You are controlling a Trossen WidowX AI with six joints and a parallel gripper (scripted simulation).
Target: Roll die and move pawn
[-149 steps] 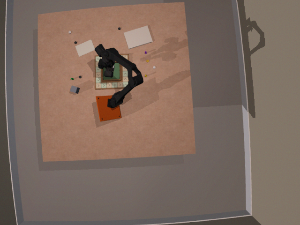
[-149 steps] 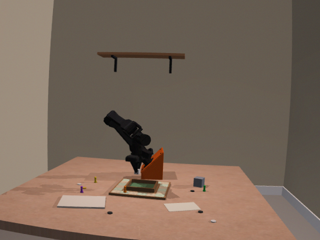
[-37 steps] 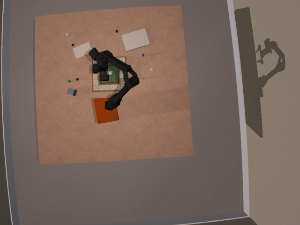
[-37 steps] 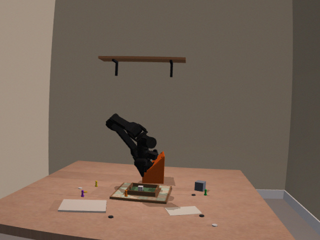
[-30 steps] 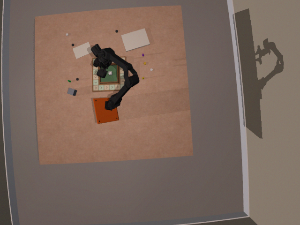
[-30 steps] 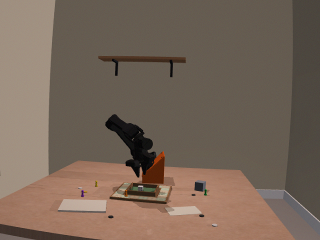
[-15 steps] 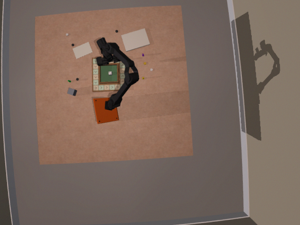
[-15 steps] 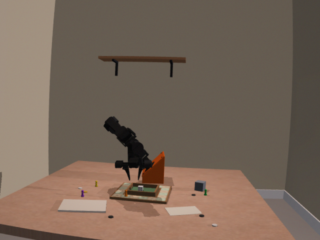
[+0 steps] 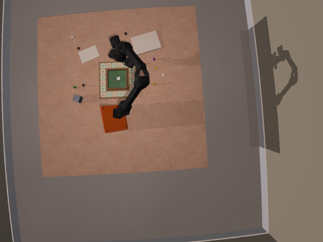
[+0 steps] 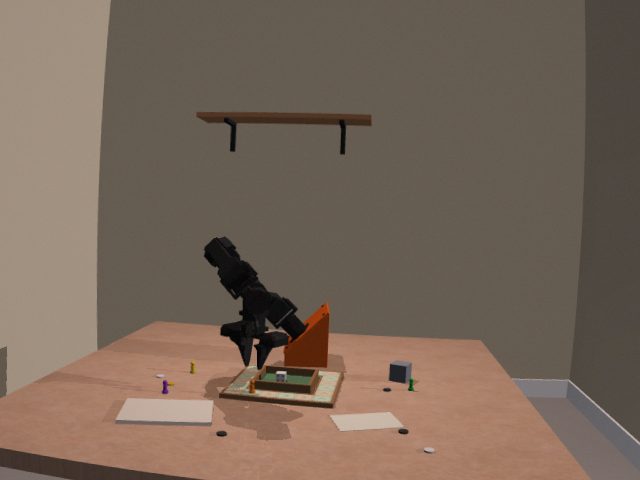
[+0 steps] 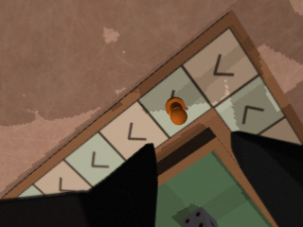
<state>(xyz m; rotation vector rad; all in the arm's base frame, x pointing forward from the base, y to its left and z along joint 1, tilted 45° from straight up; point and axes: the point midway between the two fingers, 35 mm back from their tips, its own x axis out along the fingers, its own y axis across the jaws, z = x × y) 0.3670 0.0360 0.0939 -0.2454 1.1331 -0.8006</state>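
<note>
Now: the orange pawn 50 mm below my gripper tip and 10 mm ahead of it. Round my gripper tip: green dice tray (110 mm behind, 70 mm below, 60 mm to the left); then grey die (110 mm behind, 50 mm to the left, 50 mm below); then purple pawn (220 mm to the right, 60 mm below, 60 mm ahead).
</note>
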